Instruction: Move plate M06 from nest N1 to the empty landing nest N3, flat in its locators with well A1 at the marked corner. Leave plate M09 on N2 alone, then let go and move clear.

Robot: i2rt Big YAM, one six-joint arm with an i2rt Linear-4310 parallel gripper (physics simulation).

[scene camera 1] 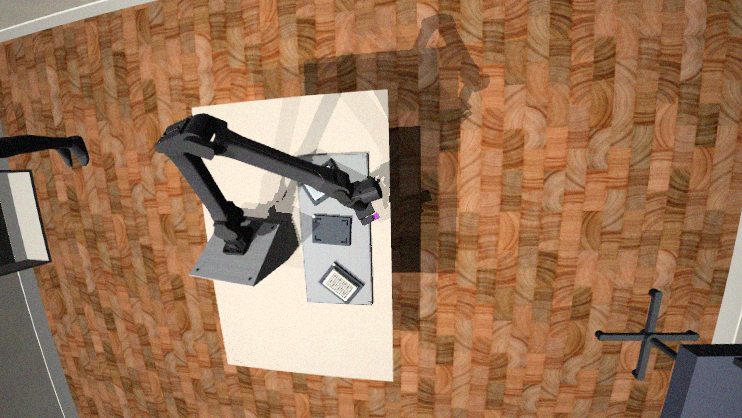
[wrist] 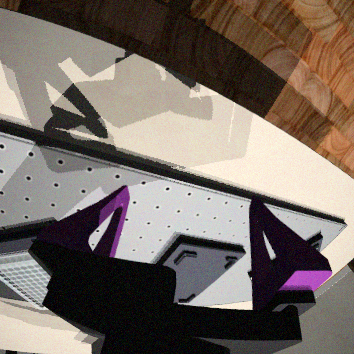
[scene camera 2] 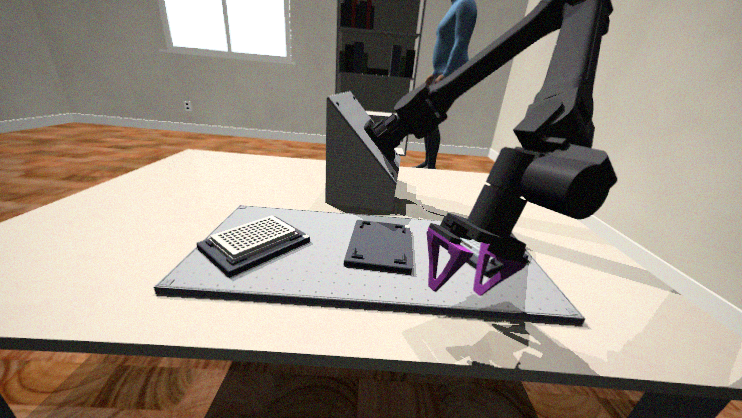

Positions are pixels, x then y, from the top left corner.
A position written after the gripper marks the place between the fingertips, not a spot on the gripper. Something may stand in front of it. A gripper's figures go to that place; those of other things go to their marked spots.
Scene:
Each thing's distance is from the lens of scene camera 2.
gripper (scene camera 2: 455, 291): 0.45 m
white well plate (scene camera 2: 246, 240): 0.58 m

